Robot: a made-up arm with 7 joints.
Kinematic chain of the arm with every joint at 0, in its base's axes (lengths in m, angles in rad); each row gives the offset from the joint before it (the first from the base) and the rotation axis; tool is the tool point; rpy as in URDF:
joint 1: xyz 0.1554 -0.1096 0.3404 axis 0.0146 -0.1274 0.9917
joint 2: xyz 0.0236 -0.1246 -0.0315 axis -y
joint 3: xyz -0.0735 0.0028 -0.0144 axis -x
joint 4: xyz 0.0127 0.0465 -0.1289 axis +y
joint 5: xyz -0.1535 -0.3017 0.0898 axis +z
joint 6: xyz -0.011 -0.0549 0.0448 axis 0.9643 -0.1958 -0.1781
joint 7: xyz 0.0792 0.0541 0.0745 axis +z
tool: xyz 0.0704 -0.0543 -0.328 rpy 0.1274 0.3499 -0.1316
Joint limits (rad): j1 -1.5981..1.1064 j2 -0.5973..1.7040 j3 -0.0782..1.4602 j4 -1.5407..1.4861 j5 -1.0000..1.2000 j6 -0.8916..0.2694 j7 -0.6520..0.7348
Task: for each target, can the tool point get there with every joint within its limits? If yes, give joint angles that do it. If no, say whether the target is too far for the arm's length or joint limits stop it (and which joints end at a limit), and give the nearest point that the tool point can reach.
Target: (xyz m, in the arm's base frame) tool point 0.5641 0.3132 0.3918
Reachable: no: joint limits stop it (at a limit: joint 1, joint 2, joint 3, joint 5, joint 6, joint 7) | nearest point 0.4673 0.1245 0.3403 | short by 0.218 m
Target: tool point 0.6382 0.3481 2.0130
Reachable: no: too far | nearest point 0.3529 -0.1139 0.8615 | short by 1.273 m
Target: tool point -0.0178 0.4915 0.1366
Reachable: no: joint limits stop it (at a limit: joint 1, joint 3, joint 5, joint 6) | nearest point -0.0304 0.4205 0.1608 | short by 0.076 m
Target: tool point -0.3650 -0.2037 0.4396
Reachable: yes | joints -0.9061 0.8179 1.1607 0.4184 0.2141 -0.3284 -0.5428
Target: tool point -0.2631 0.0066 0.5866
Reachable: yes | joints -1.1818 0.3940 1.2573 1.1041 -0.5548 -0.2694 0.5311
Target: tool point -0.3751 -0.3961 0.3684
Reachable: yes | joints -1.0103 -0.1318 0.6115 -0.4126 -0.2481 -0.3050 0.0293
